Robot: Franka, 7 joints.
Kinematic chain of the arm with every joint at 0, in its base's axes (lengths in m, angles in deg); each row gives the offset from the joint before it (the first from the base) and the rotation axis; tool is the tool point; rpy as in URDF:
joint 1: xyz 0 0 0.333 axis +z
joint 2: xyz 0 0 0 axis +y
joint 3: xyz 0 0 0.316 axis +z
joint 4: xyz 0.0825 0 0 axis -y
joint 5: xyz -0.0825 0 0.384 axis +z
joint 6: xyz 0 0 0 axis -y
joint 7: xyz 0.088 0 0 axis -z
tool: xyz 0 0 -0.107 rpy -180 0 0
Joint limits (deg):
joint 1: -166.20..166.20
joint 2: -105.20..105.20
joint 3: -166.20..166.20
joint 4: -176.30..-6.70
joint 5: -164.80..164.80
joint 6: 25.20..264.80
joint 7: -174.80..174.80
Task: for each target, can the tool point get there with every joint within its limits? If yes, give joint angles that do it. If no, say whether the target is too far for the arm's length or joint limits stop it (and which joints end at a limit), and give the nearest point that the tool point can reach.
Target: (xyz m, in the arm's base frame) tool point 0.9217 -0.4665 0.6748
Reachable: no: too far | nearest point 0.7267 -0.3678 0.6025 | short by 0.230 m
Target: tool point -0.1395 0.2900 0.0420
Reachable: yes | joints 6.92 -69.53 119.46 -145.77 -83.37 200.46 -4.09
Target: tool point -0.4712 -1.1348 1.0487
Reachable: no: too far | nearest point -0.2843 -0.6846 0.7648 | short by 0.564 m
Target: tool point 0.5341 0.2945 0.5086
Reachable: yes | joints 139.63 -9.91 -104.36 -115.37 39.84 164.19 -94.66
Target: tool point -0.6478 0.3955 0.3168
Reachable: yes | joints -23.06 -88.49 75.13 -30.21 -27.09 231.10 -46.78
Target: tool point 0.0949 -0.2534 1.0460
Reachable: yes | joints -74.96 -9.10 19.10 -40.63 126.27 203.50 75.92
